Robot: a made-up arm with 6 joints.
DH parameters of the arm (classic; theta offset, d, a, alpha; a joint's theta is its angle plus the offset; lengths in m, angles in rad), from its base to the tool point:
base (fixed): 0 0.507 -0.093 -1.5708
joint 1: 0 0.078 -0.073 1.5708
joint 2: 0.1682 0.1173 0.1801 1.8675
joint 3: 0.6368 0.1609 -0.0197 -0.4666
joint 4: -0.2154 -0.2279 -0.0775 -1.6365
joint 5: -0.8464 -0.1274 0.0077 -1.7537
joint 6: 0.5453 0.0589 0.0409 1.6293
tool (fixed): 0.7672 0.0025 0 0
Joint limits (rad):
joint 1: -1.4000..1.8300
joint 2: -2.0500..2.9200
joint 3: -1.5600..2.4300
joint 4: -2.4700..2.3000
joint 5: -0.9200..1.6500
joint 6: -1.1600..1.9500
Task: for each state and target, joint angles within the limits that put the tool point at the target. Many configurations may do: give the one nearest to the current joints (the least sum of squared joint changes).
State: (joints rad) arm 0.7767 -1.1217 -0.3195 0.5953 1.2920 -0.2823
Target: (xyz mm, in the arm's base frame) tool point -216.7 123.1 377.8
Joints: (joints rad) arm 1.3611 -0.5408 -0.5497 0.4355 1.5166 -0.1745
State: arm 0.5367 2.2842 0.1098 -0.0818 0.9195 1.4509
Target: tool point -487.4 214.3 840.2
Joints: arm 0.6621 2.6302 0.8495 0.3756 0.8947 1.3923
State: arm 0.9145 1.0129 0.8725 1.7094 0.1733 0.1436
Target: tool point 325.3 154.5 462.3
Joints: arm 0.8704 0.1431 1.3165 1.1394 0.8379 0.6862
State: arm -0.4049 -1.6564 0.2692 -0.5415 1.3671 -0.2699
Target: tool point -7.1 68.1 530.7
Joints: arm -0.5680 -1.5103 -0.2865 -0.9342 1.5322 -0.2710
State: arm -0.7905 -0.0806 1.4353 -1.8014 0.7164 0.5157
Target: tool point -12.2 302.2 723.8
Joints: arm -0.9340 0.1203 1.7372 -1.5564 0.7447 0.4886
